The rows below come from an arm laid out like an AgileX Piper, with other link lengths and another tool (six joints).
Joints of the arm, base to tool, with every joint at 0 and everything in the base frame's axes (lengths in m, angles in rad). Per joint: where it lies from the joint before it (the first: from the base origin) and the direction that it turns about. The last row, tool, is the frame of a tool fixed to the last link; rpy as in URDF.
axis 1: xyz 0 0 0.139 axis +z
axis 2: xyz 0 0 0 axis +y
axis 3: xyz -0.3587 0 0.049 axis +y
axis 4: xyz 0.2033 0 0.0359 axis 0.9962 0 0.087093
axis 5: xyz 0 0 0 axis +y
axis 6: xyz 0.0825 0 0.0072 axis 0.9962 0 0.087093
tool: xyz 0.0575 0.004 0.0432 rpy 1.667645 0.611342 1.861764
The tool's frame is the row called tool.
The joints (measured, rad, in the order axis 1, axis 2, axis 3, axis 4, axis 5, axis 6), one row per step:
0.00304, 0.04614, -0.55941, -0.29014, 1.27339, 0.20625
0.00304, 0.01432, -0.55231, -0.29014, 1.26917, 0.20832
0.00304, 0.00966, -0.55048, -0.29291, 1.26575, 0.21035
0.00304, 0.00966, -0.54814, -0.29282, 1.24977, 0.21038
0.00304, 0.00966, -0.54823, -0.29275, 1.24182, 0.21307
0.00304, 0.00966, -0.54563, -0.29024, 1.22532, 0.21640
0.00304, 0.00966, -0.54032, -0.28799, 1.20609, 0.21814
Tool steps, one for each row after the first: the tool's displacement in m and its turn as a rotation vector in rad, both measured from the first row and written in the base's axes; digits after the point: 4 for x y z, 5 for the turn. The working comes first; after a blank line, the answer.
Tool pose at each row, in the base's axes (x y z in m, rotation vector in rad; the steps are taken from these numbers as rounded here):
-0.0639, -0.0401, 0.2809, 1.27068, 2.06494, 0.49504
-0.0675, -0.0401, 0.2774, 1.25698, 2.04051, 0.51172
-0.0679, -0.0404, 0.2771, 1.25486, 2.03357, 0.51302
-0.0668, -0.0400, 0.2786, 1.24333, 2.02558, 0.51888
-0.0664, -0.0399, 0.2797, 1.23928, 2.01885, 0.52442
-0.0653, -0.0393, 0.2811, 1.23013, 2.00956, 0.53552
-0.0638, -0.0387, 0.2821, 1.21885, 2.00168, 0.54493

-0.0036, 0.0000, -0.0035, 0.00098, -0.02933, -0.00021
-0.0040, -0.0003, -0.0038, -0.00027, -0.03600, -0.00216
-0.0029, 0.0001, -0.0023, -0.00275, -0.04898, 0.00165
-0.0025, 0.0002, -0.0012, -0.00188, -0.05741, 0.00205
-0.0014, 0.0008, 0.0002, 0.00017, -0.07152, 0.00549
0.0001, 0.0014, 0.0012, 0.00038, -0.08511, 0.01034

